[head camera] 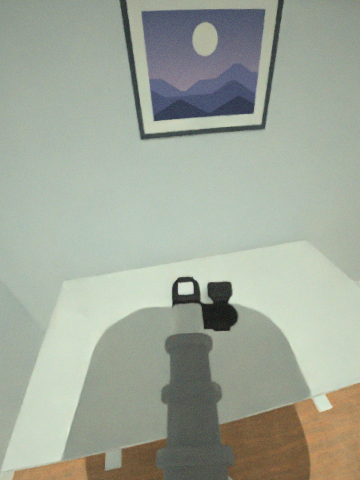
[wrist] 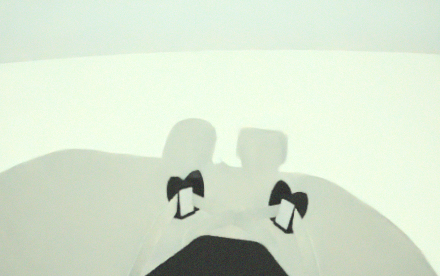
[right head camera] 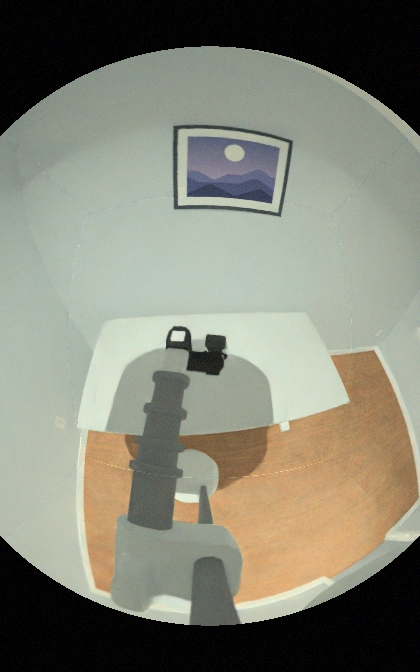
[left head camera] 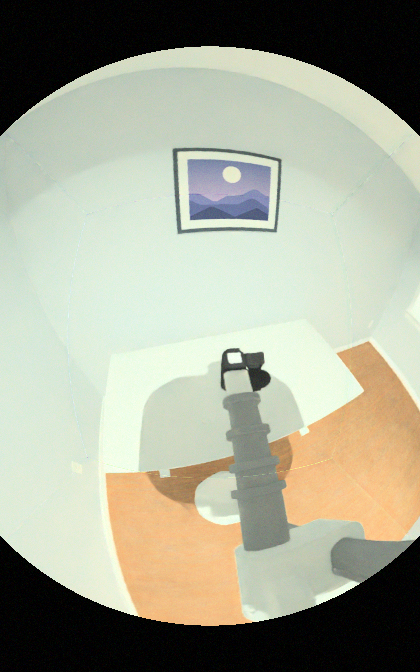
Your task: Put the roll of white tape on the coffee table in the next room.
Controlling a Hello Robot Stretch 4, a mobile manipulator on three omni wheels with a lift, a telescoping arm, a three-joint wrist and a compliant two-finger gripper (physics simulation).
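Places are measured from the robot's base along level axes (x ahead, y left, z up), in millimetres.
Pixels of known places: gripper, fingertip midpoint: (wrist: 237, 191).
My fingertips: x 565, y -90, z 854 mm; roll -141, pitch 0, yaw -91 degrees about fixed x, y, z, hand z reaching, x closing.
Observation:
Behind a point stands the place of what it marks.
My gripper (wrist: 237, 191) {x 565, y -90, z 854 mm} is open, with its two dark fingertips well apart and nothing between them in the wrist view. It hangs over a white table (head camera: 285, 280) {x 806, y -524, z 693 mm} (left head camera: 310, 360) (right head camera: 300, 360) (wrist: 350, 95) {x 892, y -310, z 693 mm} that stands against the wall. Two rounded shadows fall on the table top beyond the fingertips. In the three head views the dark wrist hides the fingers. The roll of white tape cannot be made out in any view. Whether this white table is the coffee table cannot be told.
A framed mountain picture (head camera: 202, 95) {x 1054, y -108, z 1509 mm} (left head camera: 227, 200) (right head camera: 230, 180) hangs on the wall behind the table. My arm (head camera: 191, 400) {x 180, y 0, z 1207 mm} (left head camera: 257, 465) (right head camera: 160, 450) reaches over the table's near edge. My round base (left head camera: 215, 500) (right head camera: 202, 470) stands on the wooden floor (left head camera: 170, 545) (right head camera: 300, 500) in front.

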